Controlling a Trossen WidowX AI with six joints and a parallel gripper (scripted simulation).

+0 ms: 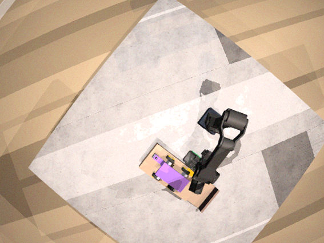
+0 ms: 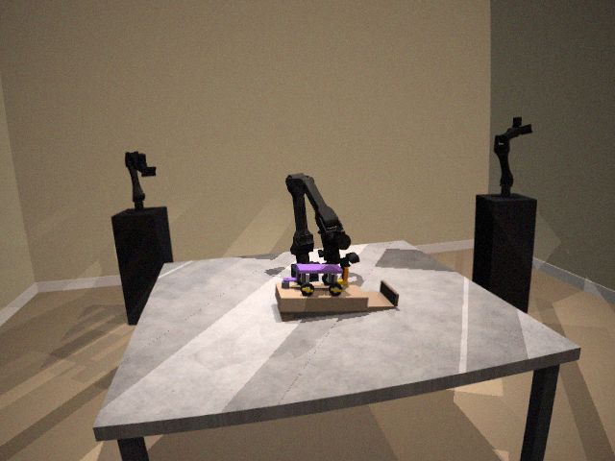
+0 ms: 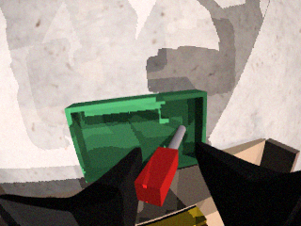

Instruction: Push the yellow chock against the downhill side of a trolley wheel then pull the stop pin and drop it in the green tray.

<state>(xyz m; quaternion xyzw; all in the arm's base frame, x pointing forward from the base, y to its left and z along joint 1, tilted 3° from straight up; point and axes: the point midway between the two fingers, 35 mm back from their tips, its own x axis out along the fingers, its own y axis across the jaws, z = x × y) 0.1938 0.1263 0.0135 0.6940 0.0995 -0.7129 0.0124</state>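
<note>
My gripper tip is now right at the red-headed stop pin. The rest, counted from my gripper tip: green tray 5 cm below, 1 cm to the right; then yellow chock 6 cm ahead, 4 cm above; then tan ramp 13 cm ahead, 8 cm to the right.
</note>
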